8 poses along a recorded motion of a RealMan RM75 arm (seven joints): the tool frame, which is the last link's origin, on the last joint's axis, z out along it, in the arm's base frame.
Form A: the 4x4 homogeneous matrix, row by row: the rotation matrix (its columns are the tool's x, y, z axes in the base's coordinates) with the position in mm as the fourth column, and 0 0 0 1 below. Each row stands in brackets.
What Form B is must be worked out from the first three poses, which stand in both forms.
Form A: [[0.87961 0.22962 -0.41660 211.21], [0.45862 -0.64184 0.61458 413.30], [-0.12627 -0.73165 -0.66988 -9.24], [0 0 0 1]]
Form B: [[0.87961 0.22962 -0.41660 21.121], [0.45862 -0.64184 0.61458 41.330], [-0.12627 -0.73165 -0.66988 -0.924], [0 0 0 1]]
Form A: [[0.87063 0.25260 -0.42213 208.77], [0.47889 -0.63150 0.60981 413.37], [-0.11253 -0.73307 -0.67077 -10.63], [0 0 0 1]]
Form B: [[0.87063 0.25260 -0.42213 20.877], [0.47889 -0.63150 0.60981 41.337], [-0.11253 -0.73307 -0.67077 -1.063], [0 0 0 1]]
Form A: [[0.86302 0.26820 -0.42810 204.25], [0.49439 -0.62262 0.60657 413.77], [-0.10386 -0.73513 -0.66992 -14.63], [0 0 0 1]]
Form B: [[0.86302 0.26820 -0.42810 20.425], [0.49439 -0.62262 0.60657 41.377], [-0.10386 -0.73513 -0.66992 -1.463], [0 0 0 1]]
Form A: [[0.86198 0.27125 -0.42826 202.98], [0.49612 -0.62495 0.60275 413.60], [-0.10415 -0.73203 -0.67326 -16.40], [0 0 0 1]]
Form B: [[0.86198 0.27125 -0.42826 20.298], [0.49612 -0.62495 0.60275 41.360], [-0.10415 -0.73203 -0.67326 -1.640], [0 0 0 1]]
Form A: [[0.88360 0.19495 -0.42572 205.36], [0.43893 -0.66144 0.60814 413.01], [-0.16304 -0.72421 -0.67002 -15.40], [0 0 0 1]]
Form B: [[0.88360 0.19495 -0.42572 20.536], [0.43893 -0.66144 0.60814 41.301], [-0.16304 -0.72421 -0.67002 -1.540], [0 0 0 1]]
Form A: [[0.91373 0.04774 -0.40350 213.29], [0.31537 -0.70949 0.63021 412.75], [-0.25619 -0.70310 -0.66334 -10.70], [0 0 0 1]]
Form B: [[0.91373 0.04774 -0.40350 21.329], [0.31537 -0.70949 0.63021 41.275], [-0.25619 -0.70310 -0.66334 -1.070], [0 0 0 1]]
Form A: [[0.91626 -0.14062 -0.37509 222.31], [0.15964 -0.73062 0.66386 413.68], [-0.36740 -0.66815 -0.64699 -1.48], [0 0 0 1]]
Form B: [[0.91626 -0.14062 -0.37509 22.231], [0.15964 -0.73062 0.66386 41.368], [-0.36740 -0.66815 -0.64699 -0.148], [0 0 0 1]]
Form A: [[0.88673 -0.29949 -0.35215 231.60], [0.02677 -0.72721 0.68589 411.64], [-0.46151 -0.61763 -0.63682 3.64], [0 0 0 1]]
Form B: [[0.88673 -0.29949 -0.35215 23.160], [0.02677 -0.72721 0.68589 41.164], [-0.46151 -0.61763 -0.63682 0.364], [0 0 0 1]]
